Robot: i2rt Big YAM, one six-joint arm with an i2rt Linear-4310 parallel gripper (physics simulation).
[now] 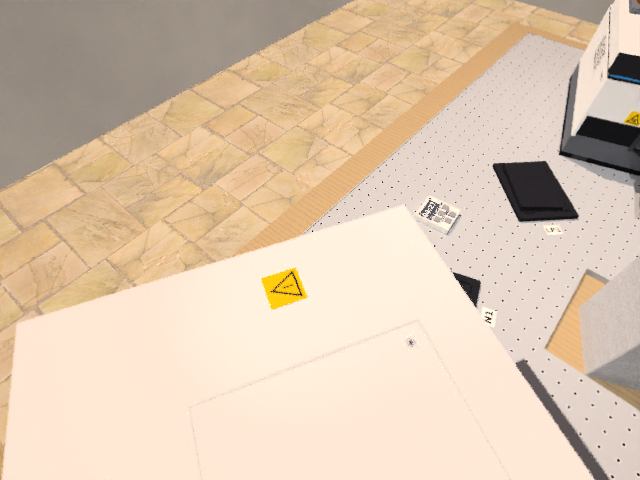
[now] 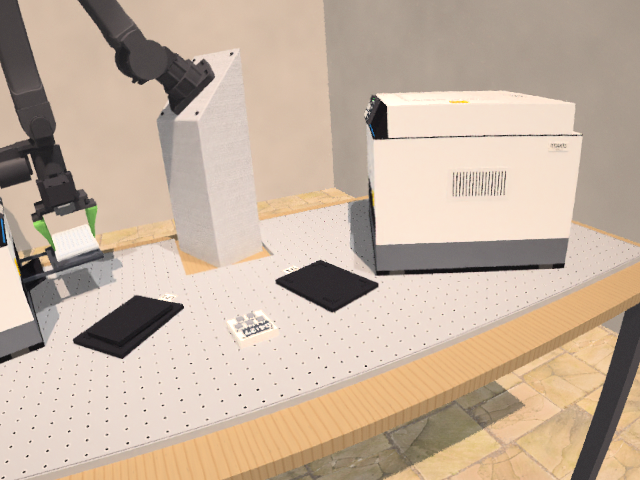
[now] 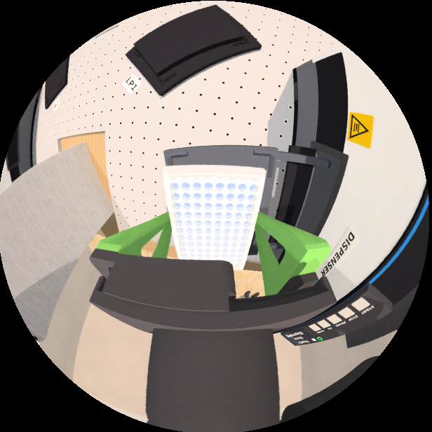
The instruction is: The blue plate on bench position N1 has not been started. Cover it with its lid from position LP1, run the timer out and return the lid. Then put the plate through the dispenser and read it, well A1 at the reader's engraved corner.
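Seen in the pictures: gripper, fingertip midpoint: [image 2: 75, 243]; arm's base, origin of the base link: [image 2: 193, 88].
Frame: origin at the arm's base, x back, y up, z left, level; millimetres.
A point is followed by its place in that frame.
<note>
The blue plate [image 2: 77, 235] @[z -299, x -54, y -264 mm] [image 3: 215, 200], a white frame with pale blue wells, is held level between the green fingers of my gripper [image 2: 72, 241] @[z -303, x -80, y -273 mm] [image 3: 212, 216], which is shut on it. It is just above the dispenser's dark carriage [image 2: 87, 261] @[z -278, x -133, y -298 mm] [image 3: 220, 155]; whether they touch is unclear. The black lid [image 1: 535, 186] @[z -202, x -287, y -357 mm] [image 2: 126, 319] @[z -210, x -298, y -356 mm] [image 3: 195, 37] lies on its holder at LP1. The black N1 nest [image 1: 467, 289] @[z 104, x -269, y -366 mm] [image 2: 326, 285] @[z 150, x -333, y -366 mm] [image 3: 57, 82] bears no plate. The white timer [image 1: 438, 214] @[z -6, x -397, y -362 mm] [image 2: 251, 327] @[z -13, x -411, y -362 mm] lies near the two holders; its digits are hard to read.
The white dispenser [image 1: 594, 77] @[z -454, x -321, y -237 mm] [image 2: 12, 302] @[z -381, x -298, y -280 mm] [image 3: 385, 175] stands close beside my gripper. The grey pedestal [image 1: 615, 320] @[z 54, x -80, y -297 mm] [image 2: 211, 180] @[z 0, x -105, y -188 mm] [image 3: 50, 215] rises on the other side. The large white reader [image 1: 129, 382] @[z 548, x -386, y -53 mm] [image 2: 413, 206] @[z 321, x -360, y -235 mm] stands beyond N1, its carriage not visible.
</note>
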